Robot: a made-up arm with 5 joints.
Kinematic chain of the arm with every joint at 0, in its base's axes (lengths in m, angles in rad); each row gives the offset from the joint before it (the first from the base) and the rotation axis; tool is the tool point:
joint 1: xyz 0 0 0.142 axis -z
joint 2: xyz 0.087 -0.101 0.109 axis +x
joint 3: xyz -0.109 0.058 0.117 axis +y
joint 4: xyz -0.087 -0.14 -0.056 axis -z
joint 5: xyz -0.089 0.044 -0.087 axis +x
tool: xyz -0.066 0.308 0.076
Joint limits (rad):
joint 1: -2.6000..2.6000
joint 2: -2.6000..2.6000
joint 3: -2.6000..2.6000
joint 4: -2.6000..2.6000
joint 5: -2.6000..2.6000
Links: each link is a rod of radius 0.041 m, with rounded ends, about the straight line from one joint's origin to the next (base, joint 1, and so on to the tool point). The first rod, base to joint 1, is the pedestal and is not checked.
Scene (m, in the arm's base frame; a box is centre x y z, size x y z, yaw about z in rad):
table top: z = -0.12
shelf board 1: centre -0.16 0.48 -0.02 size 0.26 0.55 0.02 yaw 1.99
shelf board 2: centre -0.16 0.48 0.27 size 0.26 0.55 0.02 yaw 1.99
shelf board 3: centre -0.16 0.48 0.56 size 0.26 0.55 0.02 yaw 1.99
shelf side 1: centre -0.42 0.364 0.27 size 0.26 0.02 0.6 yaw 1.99
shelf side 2: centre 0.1 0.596 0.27 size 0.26 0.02 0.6 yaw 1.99
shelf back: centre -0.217 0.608 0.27 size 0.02 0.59 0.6 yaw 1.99
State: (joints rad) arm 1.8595 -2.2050 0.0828 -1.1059 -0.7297
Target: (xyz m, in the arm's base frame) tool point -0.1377 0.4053 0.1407
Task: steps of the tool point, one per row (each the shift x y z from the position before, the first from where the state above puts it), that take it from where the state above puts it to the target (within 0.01 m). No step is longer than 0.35 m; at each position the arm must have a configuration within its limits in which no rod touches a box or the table.
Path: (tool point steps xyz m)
1: -0.0080 -0.0243 0.0044
2: 0.0072 -0.0352 0.0077
3: 0.0216 -0.0449 0.0059
4: 0.0337 -0.0527 -0.0022
5: 0.0415 -0.0581 -0.0158
6: -0.3069 -0.0902 0.0418
7: -0.1293 -0.2817 -0.1057
8: 0.1529 -0.2088 -0.1832
9: 0.2447 0.0704 -0.1413
10: 0.0658 0.2618 -0.0055
11: -0.1609 0.1716 0.1420
12: -0.0168 0.0724 -0.0030
13: -0.0265 0.0613 -0.0006
14: -0.0367 0.0457 0.0036

